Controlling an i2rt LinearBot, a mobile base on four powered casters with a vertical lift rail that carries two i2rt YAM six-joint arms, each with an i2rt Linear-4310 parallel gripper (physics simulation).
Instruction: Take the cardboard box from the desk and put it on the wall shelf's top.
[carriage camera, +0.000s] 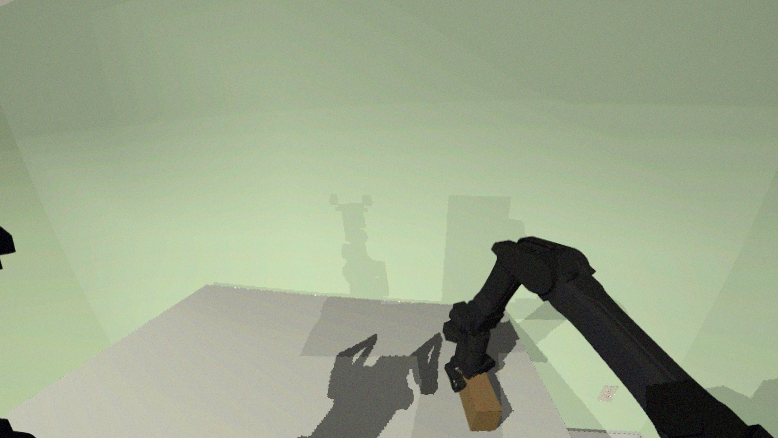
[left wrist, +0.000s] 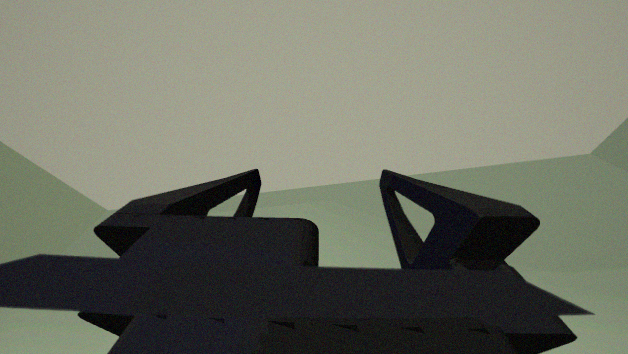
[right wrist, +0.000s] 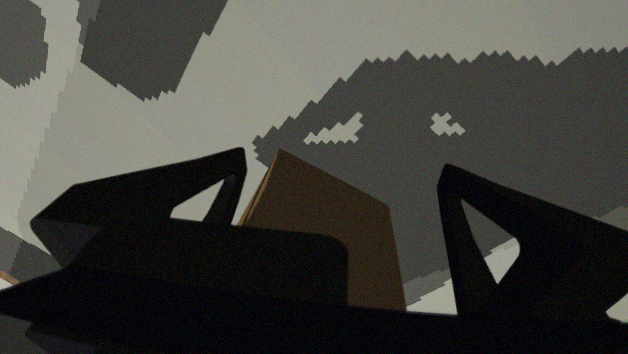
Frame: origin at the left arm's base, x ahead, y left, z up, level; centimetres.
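Where they show: left gripper, fingertip midpoint: (left wrist: 319, 176); right gripper, fingertip midpoint: (right wrist: 341, 166).
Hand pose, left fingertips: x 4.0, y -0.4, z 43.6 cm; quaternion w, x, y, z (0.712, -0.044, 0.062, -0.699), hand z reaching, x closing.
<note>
After its pixels a point has its place.
The brown cardboard box (carriage camera: 480, 401) @(x 28.6, y -56.2, z -16.4 cm) lies on the grey desk (carriage camera: 260, 359) @(x 46.7, y 10.1, z -24.4 cm) near its right front corner, long side running away from me. My right gripper (carriage camera: 459, 375) @(x 38.6, y -56.6, z -24.0 cm) is open and sits at the box's far end, just above it. In the right wrist view the box (right wrist: 324, 228) @(x 37.8, y -56.6, z -20.5 cm) lies between the two spread fingers of the right gripper (right wrist: 342, 175) @(x 38.6, y -56.6, z -24.0 cm), closer to the left finger, with a gap to the other. My left gripper (left wrist: 319, 176) @(x 4.0, y -0.4, z 43.6 cm) is open and empty, pointing at a bare wall. The wall shelf is not in view.
The desk's right edge runs close beside the box. Dark shadows of the arms fall on the desk left of the box. A green wall stands behind the desk. A small pale plate (carriage camera: 607, 392) @(x 65.4, y -147.9, z -78.1 cm) lies on the floor to the right.
</note>
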